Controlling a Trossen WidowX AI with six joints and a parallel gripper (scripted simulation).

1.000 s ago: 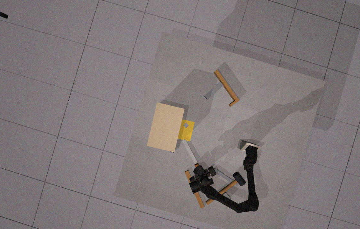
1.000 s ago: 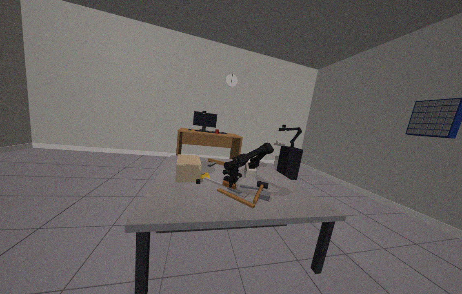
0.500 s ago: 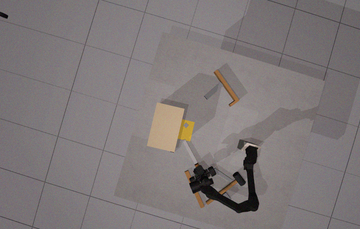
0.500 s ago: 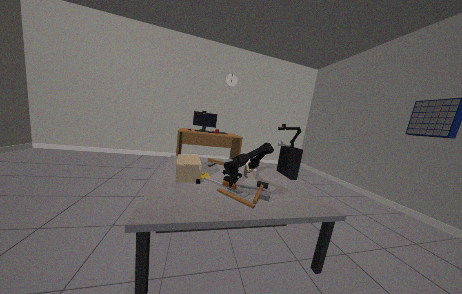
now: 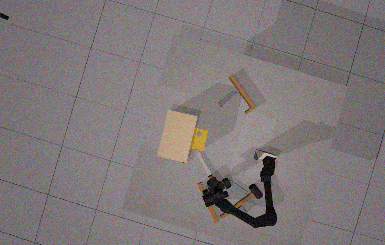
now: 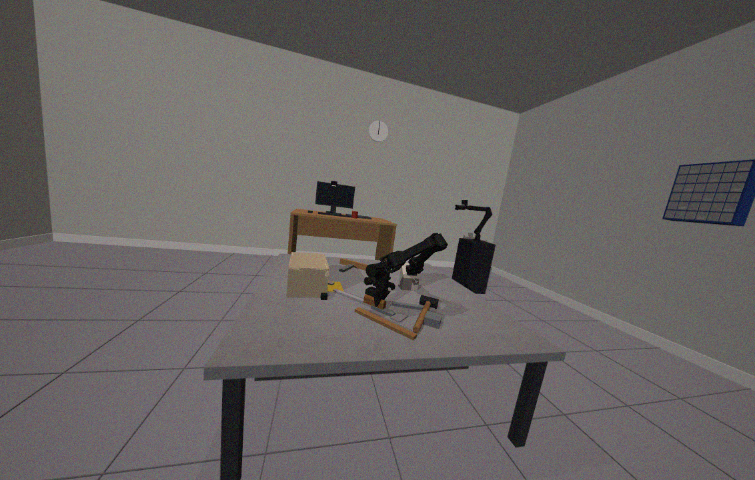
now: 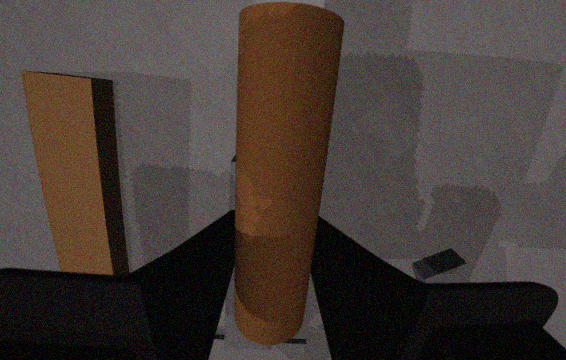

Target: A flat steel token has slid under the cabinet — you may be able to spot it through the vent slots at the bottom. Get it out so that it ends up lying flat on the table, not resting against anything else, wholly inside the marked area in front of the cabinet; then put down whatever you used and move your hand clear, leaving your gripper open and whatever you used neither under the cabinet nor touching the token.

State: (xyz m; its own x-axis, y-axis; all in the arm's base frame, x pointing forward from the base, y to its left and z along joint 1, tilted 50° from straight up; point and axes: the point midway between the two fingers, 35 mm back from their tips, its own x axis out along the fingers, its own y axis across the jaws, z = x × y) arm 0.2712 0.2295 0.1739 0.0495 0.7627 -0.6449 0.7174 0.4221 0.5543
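My gripper tip is now 6 cm to the right of the grey l-shaped bracket, 5 cm past it and 1 cm above it. Also, from my gripper tip: grey block: 22 cm behind, 14 cm to the left; then wooden stick: 14 cm to the left, 1 cm below, 1 cm ahead; then grey steel token: 31 cm to the right, 20 cm ahead, 1 cm below.
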